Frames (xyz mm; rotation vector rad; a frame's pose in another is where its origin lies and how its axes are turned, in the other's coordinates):
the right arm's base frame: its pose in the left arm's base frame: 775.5 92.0 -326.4 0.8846 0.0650 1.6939
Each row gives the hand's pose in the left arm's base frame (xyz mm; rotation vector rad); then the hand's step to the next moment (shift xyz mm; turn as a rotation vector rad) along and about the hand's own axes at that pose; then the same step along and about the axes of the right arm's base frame.
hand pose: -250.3 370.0 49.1 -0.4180 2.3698 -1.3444
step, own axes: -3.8 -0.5 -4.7 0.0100 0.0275 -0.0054
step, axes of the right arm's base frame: 5.9 -1.0 1.1 0.0002 -0.0047 -0.0294
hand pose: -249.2 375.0 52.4 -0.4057 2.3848 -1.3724
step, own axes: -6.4 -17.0 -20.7 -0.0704 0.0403 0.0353
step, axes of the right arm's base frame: 22.0 10.5 12.8 -0.0056 -0.0880 0.0068
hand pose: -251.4 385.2 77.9 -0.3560 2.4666 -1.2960
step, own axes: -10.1 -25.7 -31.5 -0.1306 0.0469 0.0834
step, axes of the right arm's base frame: 31.7 16.0 22.3 -0.0285 -0.1546 0.0388
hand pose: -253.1 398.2 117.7 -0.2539 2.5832 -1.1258
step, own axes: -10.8 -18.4 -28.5 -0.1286 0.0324 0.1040
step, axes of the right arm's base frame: 26.1 12.2 20.8 -0.0512 -0.1526 0.0498
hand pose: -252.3 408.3 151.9 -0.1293 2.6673 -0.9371
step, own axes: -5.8 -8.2 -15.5 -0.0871 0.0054 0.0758
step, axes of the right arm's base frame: 12.6 7.0 11.6 -0.0453 -0.0961 0.0455
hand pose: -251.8 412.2 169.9 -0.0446 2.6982 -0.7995
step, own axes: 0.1 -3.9 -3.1 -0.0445 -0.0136 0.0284
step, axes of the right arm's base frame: 1.0 3.8 3.1 -0.0214 -0.0348 0.0361
